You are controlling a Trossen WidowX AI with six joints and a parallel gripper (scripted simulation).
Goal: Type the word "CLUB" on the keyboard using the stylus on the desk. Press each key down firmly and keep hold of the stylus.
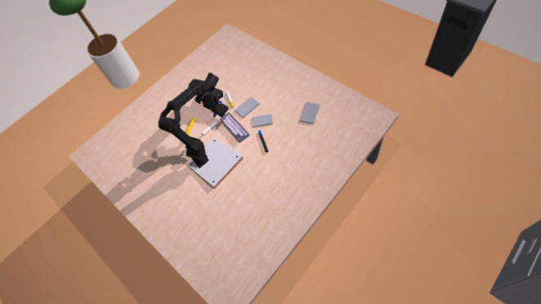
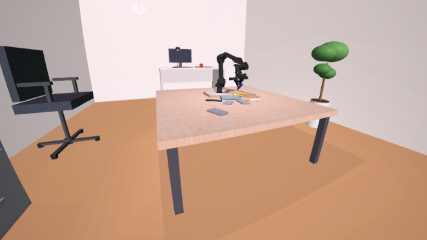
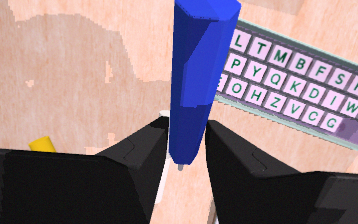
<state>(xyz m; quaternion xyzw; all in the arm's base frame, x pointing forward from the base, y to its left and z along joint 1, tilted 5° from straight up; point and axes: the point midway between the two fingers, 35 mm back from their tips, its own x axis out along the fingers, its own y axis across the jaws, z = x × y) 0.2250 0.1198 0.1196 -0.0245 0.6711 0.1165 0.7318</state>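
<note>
The thin metal tip lies 40 mm behind my gripper tip, 30 mm below it and 10 mm to the right of it. Also, from my gripper tip: blue stylus 10 mm below, 10 mm behind; c key 110 mm to the right, 90 mm below, 10 mm ahead; white cylinder 90 mm below, 70 mm behind, 10 mm to the left.
</note>
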